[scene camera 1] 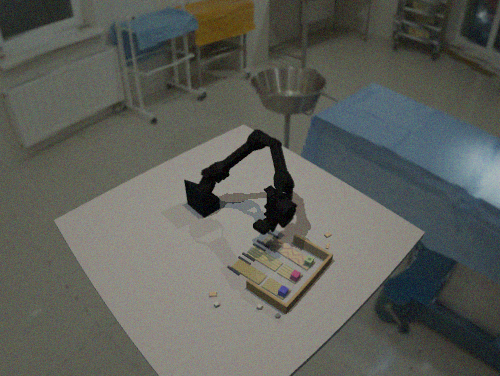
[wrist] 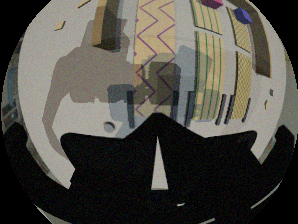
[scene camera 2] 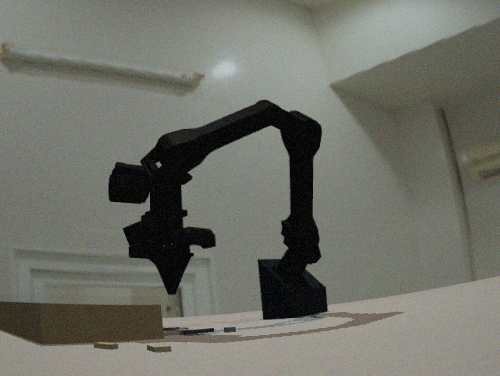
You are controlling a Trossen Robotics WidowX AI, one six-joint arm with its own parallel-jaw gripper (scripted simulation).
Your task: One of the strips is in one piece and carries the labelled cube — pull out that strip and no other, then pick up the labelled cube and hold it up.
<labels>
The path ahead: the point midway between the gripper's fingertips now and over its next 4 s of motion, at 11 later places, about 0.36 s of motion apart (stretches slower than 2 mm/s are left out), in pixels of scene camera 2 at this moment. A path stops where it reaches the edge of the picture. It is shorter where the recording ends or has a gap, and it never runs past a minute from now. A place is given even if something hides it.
My gripper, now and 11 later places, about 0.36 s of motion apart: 171, 294; 172, 305; 174, 314; 176, 324; 177, 329; 179, 329; 185, 329; 192, 329; 199, 328; 205, 327; 211, 326; 217, 326
</labels>
